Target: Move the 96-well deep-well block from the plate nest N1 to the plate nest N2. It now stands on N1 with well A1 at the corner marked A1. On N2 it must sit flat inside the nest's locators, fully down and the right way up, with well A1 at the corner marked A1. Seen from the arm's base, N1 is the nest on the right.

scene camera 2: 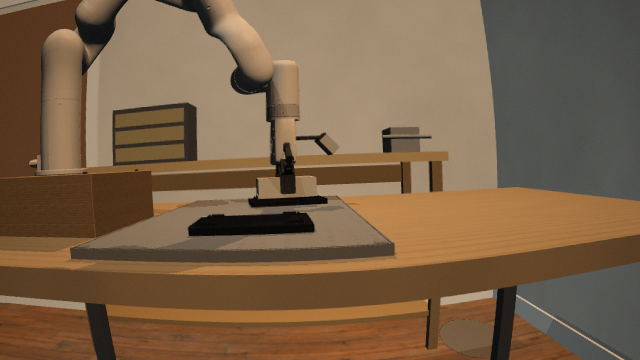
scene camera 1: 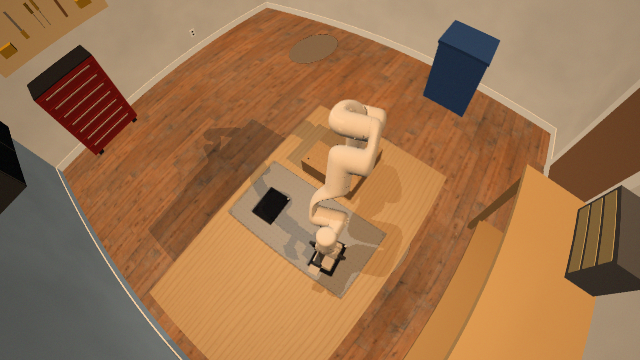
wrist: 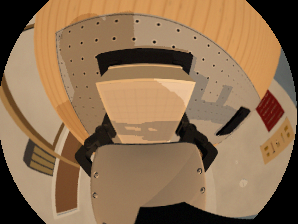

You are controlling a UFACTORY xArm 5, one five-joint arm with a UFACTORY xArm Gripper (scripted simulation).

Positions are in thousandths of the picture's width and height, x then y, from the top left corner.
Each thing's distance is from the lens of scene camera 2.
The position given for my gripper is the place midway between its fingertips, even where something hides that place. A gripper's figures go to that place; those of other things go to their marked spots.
my gripper (scene camera 2: 446, 535): 0.97 m
deep-well block (scene camera 2: 421, 521): 0.92 m
